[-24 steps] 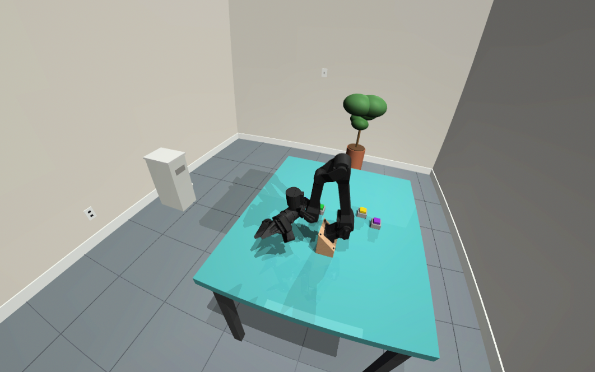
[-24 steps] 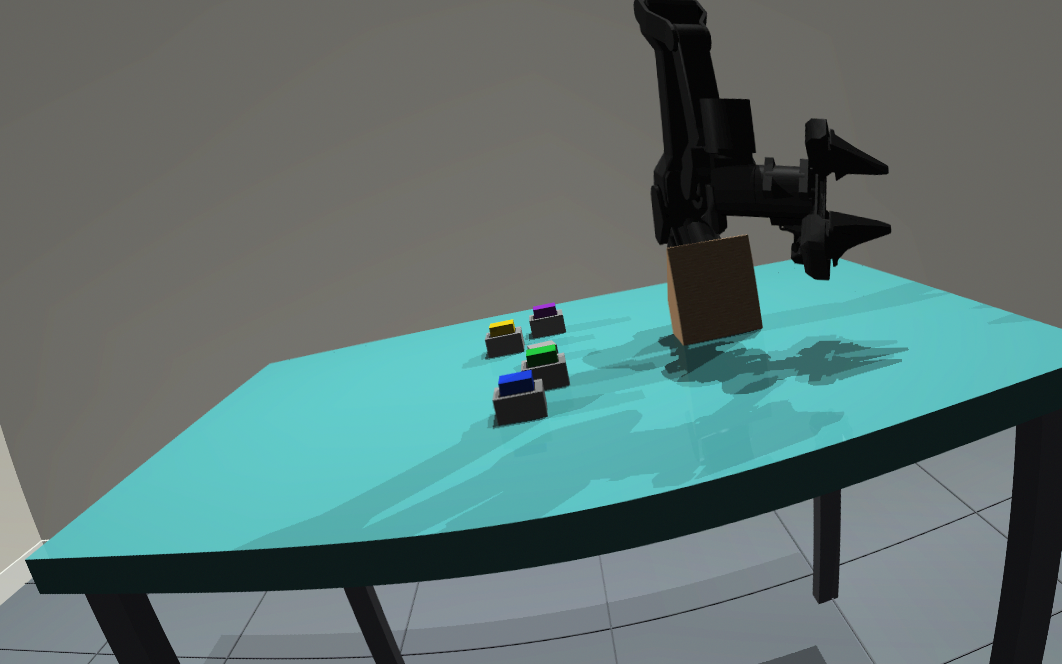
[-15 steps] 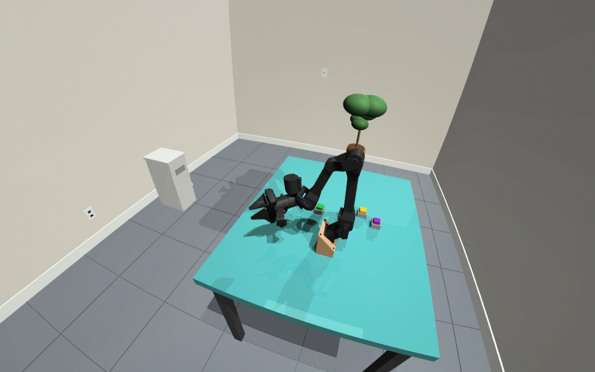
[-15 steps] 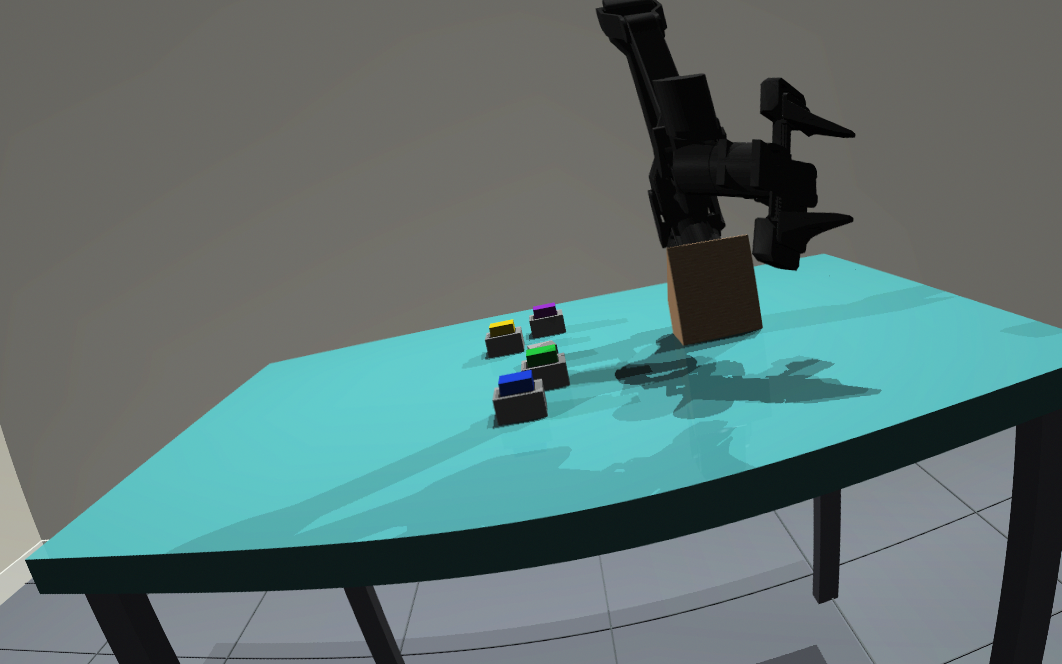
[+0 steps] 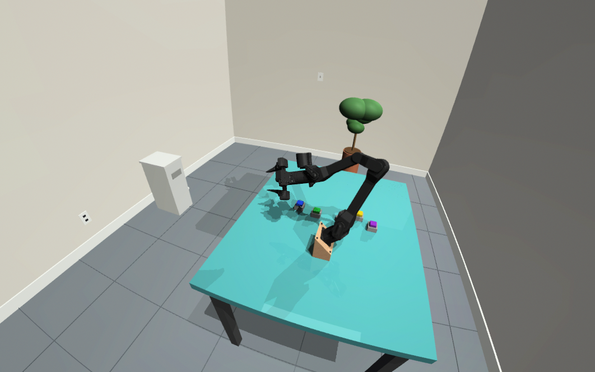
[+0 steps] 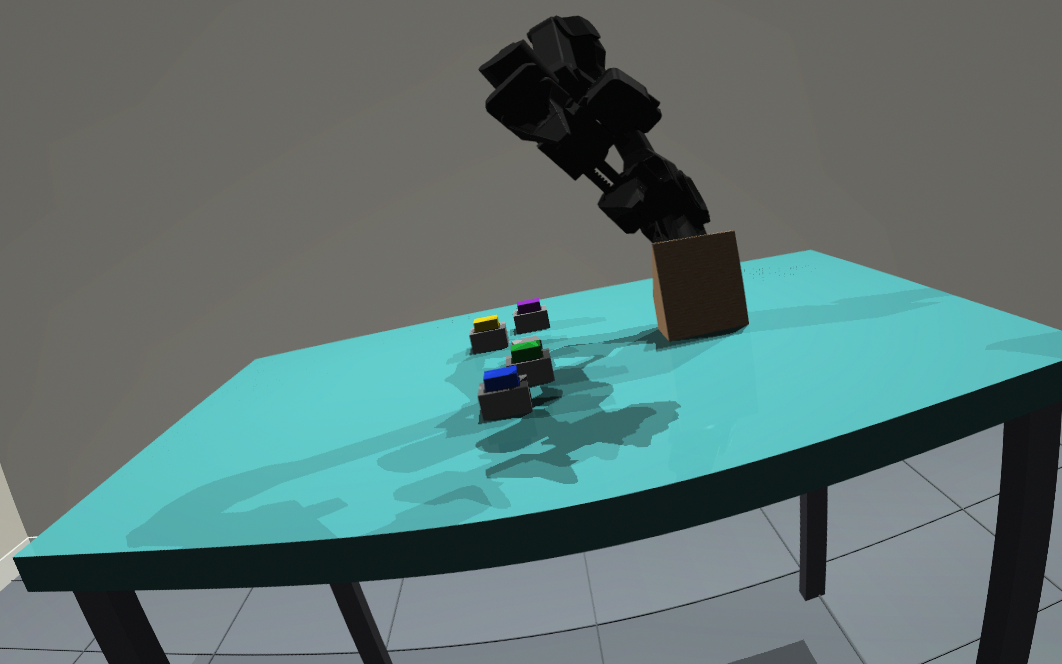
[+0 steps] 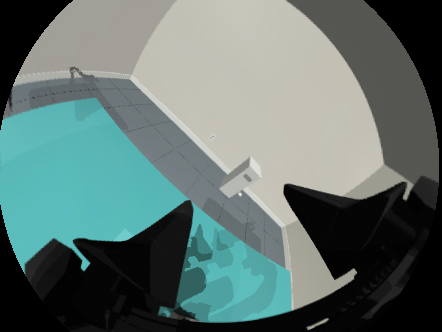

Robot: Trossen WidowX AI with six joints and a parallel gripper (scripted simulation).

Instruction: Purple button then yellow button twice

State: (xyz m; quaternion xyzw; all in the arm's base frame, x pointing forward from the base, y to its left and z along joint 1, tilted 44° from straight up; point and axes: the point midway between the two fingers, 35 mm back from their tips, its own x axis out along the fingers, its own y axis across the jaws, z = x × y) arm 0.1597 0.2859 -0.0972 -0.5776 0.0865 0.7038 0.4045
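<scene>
My gripper tip is now 40 mm short of the purple button, 530 mm to the left of it and 180 mm above it. Also, from my gripper tip: blue button (110 mm ahead, 140 mm to the right, 180 mm below); small grey block (60 mm ahead, 360 mm to the right, 200 mm below); green button (70 mm ahead, 240 mm to the right, 180 mm below).
</scene>
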